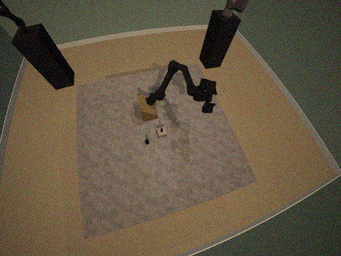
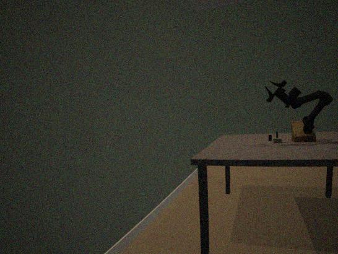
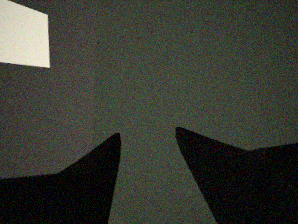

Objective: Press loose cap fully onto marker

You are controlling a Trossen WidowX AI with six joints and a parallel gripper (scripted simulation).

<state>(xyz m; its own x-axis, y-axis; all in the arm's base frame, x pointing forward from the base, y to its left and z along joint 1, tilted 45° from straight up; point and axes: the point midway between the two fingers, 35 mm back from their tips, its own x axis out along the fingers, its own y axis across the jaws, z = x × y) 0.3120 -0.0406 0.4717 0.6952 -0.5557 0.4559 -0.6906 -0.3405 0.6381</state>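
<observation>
Right now the dark cap is 40 mm behind my gripper tip, 400 mm to the right of it and 450 mm below it. Also, from my gripper tip: pale holder block 80 mm behind, 270 mm to the right, 450 mm below.
</observation>
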